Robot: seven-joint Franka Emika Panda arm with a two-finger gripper.
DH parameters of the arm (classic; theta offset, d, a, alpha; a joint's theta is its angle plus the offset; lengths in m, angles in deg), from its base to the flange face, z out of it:
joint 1: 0 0.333 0 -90
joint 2: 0 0 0 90
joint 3: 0 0.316 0.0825 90
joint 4: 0 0 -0.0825 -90
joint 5: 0 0.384 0 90
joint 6: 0 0 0.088 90
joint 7: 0 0.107 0 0
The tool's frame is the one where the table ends.
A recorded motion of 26 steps. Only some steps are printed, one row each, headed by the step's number.
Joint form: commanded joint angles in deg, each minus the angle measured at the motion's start. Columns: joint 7, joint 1, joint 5, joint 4, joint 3, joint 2, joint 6.
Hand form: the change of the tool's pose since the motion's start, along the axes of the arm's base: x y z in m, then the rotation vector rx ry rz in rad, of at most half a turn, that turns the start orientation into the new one. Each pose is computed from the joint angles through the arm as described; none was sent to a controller.
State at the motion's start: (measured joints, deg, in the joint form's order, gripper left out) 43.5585 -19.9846 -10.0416 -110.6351 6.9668 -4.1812 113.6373
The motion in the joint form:
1: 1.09 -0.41 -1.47 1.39 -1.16 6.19 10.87
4: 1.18 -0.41 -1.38 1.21 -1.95 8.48 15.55
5: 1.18 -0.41 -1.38 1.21 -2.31 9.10 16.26
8: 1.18 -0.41 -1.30 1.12 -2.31 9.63 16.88
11: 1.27 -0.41 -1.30 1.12 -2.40 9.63 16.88
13: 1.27 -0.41 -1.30 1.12 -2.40 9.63 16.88
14: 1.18 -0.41 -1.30 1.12 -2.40 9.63 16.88
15: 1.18 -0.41 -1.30 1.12 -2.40 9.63 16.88
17: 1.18 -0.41 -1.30 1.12 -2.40 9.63 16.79
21: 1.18 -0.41 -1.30 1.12 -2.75 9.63 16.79
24: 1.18 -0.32 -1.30 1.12 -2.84 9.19 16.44
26: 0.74 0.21 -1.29 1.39 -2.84 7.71 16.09
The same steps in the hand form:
1: 0.0349 -0.0236 -0.0297 -0.0224 -0.1040 -0.0035
4: 0.0452 -0.0331 -0.0462 -0.0213 -0.1430 -0.0052
5: 0.0467 -0.0372 -0.0513 -0.0206 -0.1446 -0.0094
8: 0.0486 -0.0375 -0.0565 -0.0177 -0.1452 -0.0083
11: 0.0483 -0.0384 -0.0565 -0.0177 -0.1455 -0.0114
13: 0.0483 -0.0384 -0.0565 -0.0177 -0.1455 -0.0114
14: 0.0483 -0.0384 -0.0565 -0.0180 -0.1451 -0.0099
15: 0.0483 -0.0384 -0.0565 -0.0180 -0.1451 -0.0099
17: 0.0482 -0.0384 -0.0567 -0.0177 -0.1436 -0.0102
21: 0.0472 -0.0418 -0.0567 -0.0187 -0.1434 -0.0162
24: 0.0456 -0.0415 -0.0528 -0.0203 -0.1446 -0.0171
26: 0.0437 -0.0350 -0.0355 -0.0297 -0.1661 -0.0013

